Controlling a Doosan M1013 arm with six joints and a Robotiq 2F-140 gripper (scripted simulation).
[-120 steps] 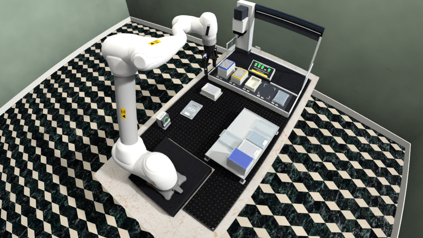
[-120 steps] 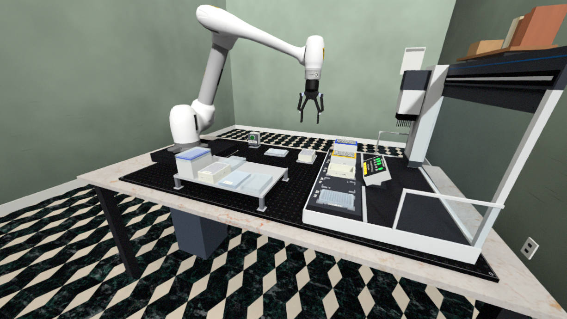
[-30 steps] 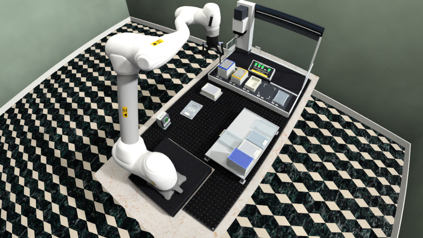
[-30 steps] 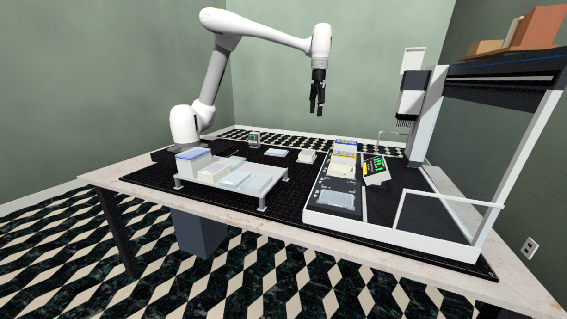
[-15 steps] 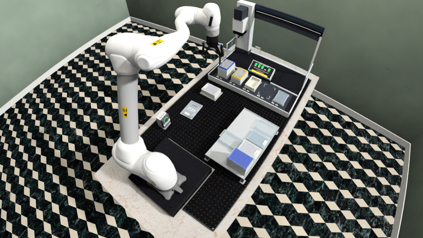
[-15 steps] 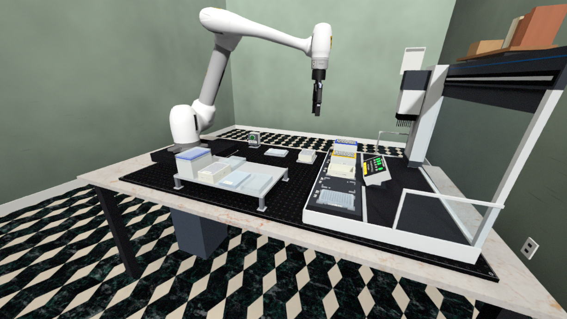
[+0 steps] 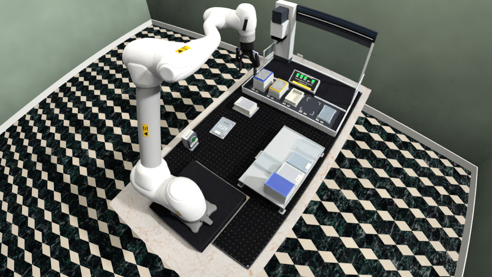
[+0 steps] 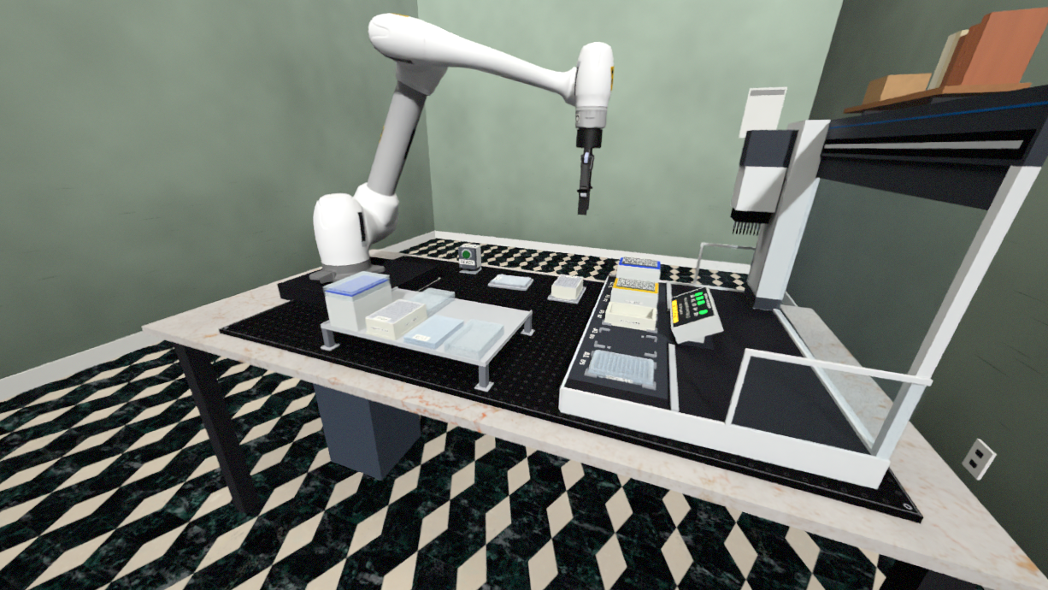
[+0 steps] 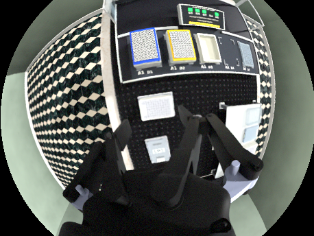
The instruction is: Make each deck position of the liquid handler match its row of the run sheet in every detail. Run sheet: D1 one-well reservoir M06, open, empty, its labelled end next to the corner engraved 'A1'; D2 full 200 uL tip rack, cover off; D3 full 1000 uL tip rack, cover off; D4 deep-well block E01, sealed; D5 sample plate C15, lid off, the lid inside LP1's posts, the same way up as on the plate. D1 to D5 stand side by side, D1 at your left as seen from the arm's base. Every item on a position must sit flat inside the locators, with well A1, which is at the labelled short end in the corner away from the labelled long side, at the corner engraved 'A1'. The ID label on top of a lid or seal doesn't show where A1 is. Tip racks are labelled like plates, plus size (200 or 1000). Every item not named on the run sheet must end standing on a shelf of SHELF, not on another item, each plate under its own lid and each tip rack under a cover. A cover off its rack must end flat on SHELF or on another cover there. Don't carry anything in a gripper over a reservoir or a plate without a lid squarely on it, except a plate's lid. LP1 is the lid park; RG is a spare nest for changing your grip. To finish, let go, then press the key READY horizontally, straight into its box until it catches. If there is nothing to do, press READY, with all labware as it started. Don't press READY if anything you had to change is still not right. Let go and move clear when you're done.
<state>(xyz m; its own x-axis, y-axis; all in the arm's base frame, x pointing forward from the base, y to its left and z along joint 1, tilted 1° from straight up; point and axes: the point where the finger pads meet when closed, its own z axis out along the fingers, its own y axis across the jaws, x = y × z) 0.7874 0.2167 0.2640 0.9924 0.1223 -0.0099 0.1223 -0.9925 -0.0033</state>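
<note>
The grey RG nest is 3 cm behind my hand and 31 cm below it. Also, from my hand: yellow-rimmed tip rack: 19 cm ahead, 12 cm to the right, 22 cm below; then clear lid: 25 cm behind, 2 cm to the left, 30 cm below; then blue-rimmed tip rack: 18 cm ahead, 20 cm below.
</note>
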